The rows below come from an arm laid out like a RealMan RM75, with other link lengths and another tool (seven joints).
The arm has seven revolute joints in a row. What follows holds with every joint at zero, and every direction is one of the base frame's.
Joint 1 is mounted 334.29 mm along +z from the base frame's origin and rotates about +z.
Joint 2 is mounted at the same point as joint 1 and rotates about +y.
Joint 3 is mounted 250.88 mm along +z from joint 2 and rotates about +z.
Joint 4 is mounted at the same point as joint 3 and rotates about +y.
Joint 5 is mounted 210.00 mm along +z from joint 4 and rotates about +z.
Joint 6 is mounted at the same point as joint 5 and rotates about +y.
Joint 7 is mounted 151.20 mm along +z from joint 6 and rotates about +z.
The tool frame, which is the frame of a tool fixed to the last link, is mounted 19.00 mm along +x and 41.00 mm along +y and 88.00 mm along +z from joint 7; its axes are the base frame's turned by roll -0.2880, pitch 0.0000 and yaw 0.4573 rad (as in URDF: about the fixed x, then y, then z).
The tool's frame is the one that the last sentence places.
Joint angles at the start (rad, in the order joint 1, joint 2, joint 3, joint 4, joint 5, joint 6, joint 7):
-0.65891, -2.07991, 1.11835, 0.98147, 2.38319, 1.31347, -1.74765
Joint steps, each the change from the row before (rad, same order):
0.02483, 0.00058, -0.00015, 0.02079, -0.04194, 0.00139, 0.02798
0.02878, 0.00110, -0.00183, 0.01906, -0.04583, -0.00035, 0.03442
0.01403, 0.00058, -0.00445, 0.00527, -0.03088, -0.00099, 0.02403
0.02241, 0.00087, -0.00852, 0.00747, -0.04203, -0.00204, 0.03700
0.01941, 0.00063, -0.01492, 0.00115, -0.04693, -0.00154, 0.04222
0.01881, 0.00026, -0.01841, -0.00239, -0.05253, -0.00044, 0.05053
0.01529, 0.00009, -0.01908, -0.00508, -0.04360, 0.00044, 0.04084
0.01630, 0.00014, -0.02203, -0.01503, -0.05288, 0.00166, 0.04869
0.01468, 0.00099, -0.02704, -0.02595, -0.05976, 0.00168, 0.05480
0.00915, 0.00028, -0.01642, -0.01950, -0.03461, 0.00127, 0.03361
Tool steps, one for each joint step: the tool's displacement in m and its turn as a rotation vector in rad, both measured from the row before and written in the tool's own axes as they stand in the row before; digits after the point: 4 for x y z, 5 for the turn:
0.0027, 0.0013, -0.0037, 0.02085, 0.02812, 0.01666
0.0016, 0.0018, -0.0041, 0.02447, 0.02888, 0.01697
0.0017, 0.0003, -0.0024, 0.01617, 0.02123, 0.01042
0.0008, 0.0007, -0.0039, 0.02582, 0.02669, 0.01365
0.0015, -0.0004, -0.0046, 0.03069, 0.03169, 0.01336
0.0020, -0.0009, -0.0052, 0.03568, 0.03458, 0.01742
0.0010, -0.0012, -0.0049, 0.03294, 0.02887, 0.00942
0.0009, -0.0007, -0.0049, 0.03677, 0.03606, 0.00669
0.0004, -0.0015, -0.0056, 0.04389, 0.04023, 0.00286
-0.0005, -0.0003, -0.0031, 0.02616, 0.02283, -0.00126

